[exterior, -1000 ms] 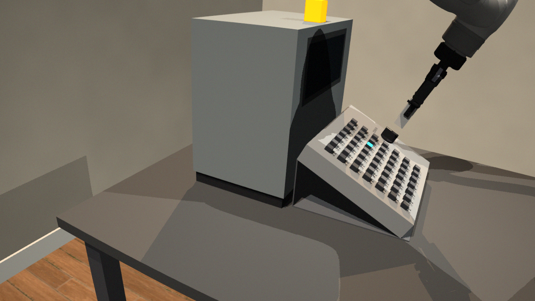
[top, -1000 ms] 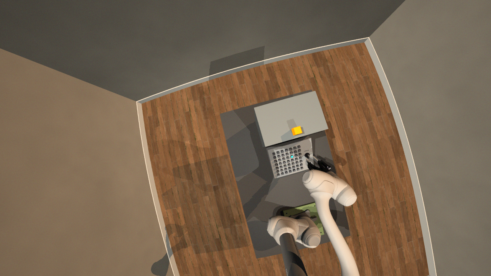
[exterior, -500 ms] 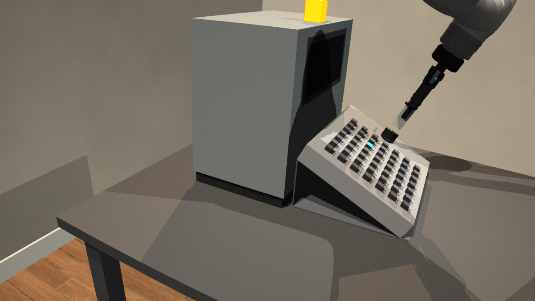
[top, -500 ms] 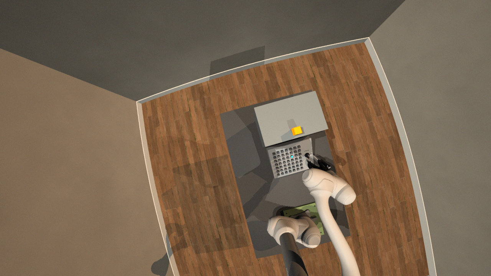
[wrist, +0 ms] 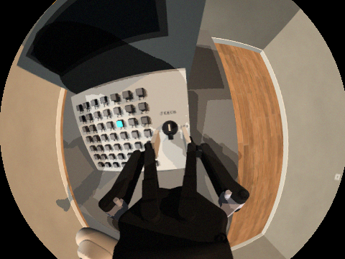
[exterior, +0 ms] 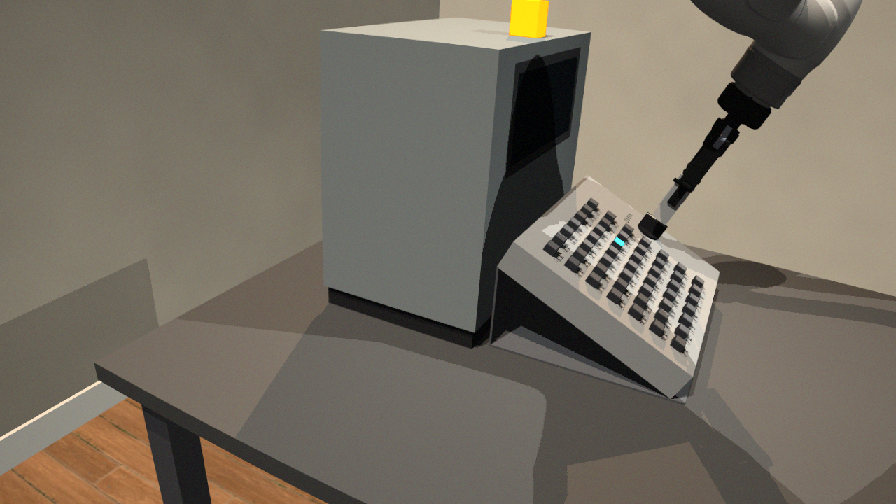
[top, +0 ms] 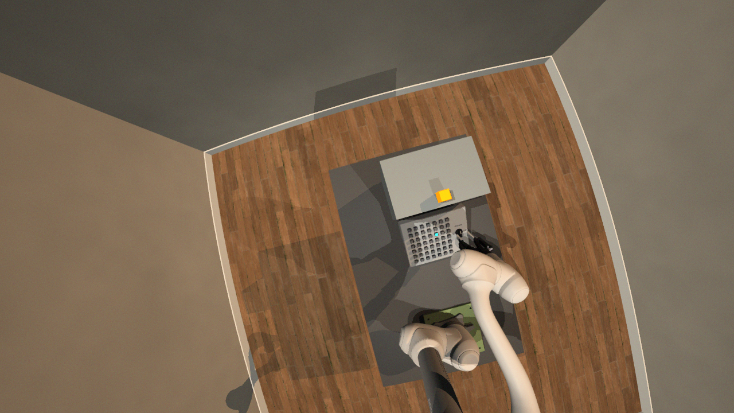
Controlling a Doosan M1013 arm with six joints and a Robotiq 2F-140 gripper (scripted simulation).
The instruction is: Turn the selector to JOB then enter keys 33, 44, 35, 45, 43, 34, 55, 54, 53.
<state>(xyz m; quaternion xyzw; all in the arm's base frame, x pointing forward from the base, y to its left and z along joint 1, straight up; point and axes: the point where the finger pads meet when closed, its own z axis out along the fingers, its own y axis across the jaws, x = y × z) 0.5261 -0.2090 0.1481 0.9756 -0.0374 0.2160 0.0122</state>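
My gripper is now 5 cm above the black selector knob and 3 cm short of it. The rest, counted from my hand: sloped grey keypad: 11 cm to the left, 10 cm below, 6 cm ahead.
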